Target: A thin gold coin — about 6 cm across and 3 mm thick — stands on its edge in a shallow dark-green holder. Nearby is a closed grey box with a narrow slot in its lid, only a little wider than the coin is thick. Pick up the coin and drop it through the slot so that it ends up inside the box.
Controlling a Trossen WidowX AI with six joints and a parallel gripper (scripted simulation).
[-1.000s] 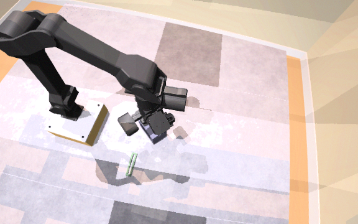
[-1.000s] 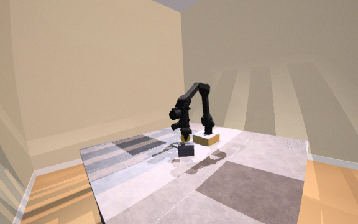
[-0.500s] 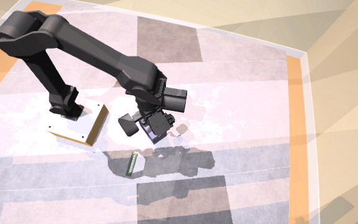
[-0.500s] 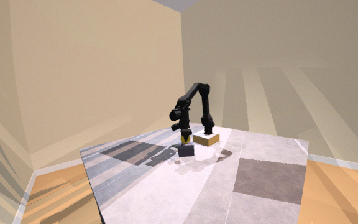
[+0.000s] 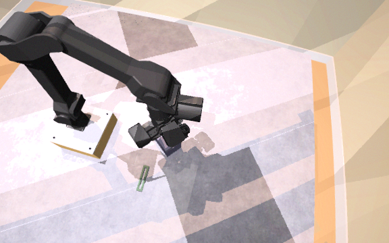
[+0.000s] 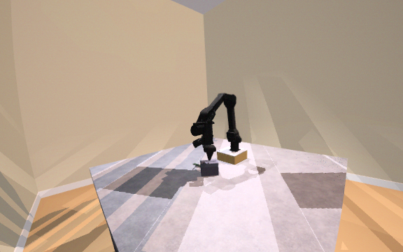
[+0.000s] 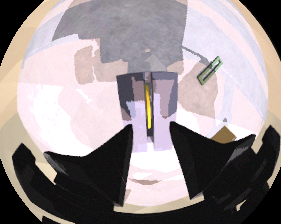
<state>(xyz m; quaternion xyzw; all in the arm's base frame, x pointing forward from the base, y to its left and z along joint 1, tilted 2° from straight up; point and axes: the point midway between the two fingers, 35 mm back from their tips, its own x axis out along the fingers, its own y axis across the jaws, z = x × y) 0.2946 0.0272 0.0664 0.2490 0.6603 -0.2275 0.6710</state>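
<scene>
Right now the gold coin is 6 cm below my gripper tip.
</scene>
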